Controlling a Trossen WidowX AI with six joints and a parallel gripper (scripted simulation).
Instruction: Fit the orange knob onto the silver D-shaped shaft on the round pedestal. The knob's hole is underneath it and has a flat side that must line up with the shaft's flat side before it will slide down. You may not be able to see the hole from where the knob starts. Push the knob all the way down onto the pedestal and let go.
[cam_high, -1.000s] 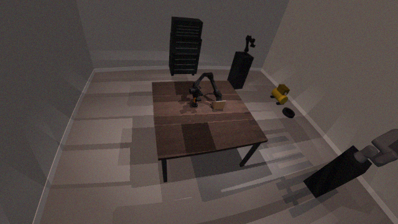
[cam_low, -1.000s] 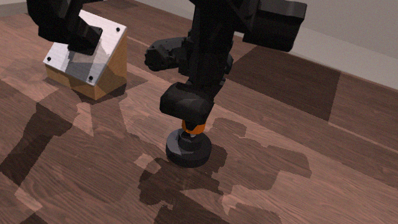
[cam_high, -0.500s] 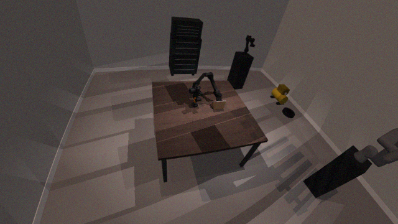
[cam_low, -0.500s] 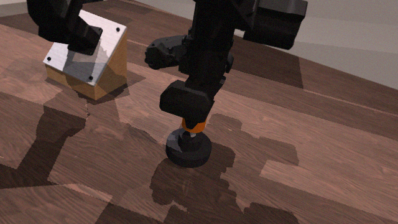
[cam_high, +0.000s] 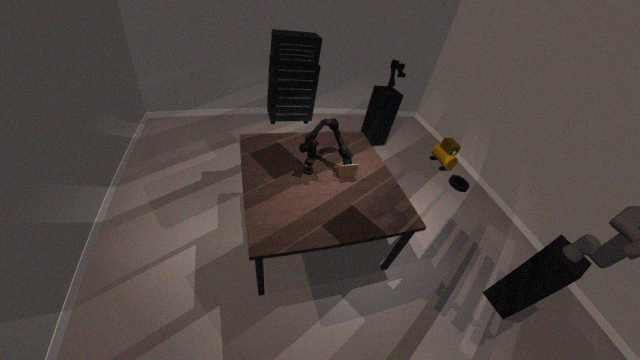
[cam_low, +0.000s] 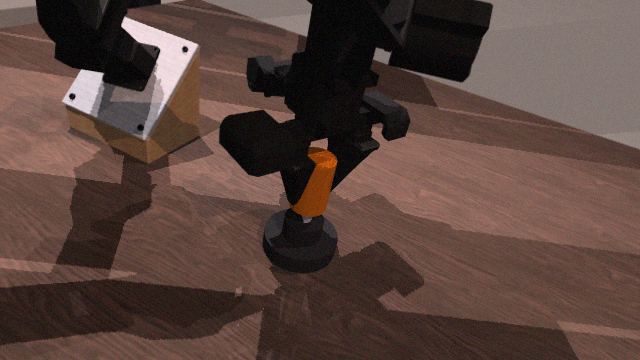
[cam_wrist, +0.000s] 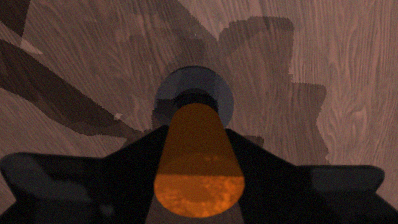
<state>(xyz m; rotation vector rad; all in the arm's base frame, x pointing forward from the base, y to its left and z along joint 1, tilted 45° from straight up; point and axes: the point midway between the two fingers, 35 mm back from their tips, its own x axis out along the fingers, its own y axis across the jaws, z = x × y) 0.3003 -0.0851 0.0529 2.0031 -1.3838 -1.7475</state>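
Right now the orange knob is 3 cm above my gripper tip. Round my gripper tip: round dark pedestal (4 cm below).
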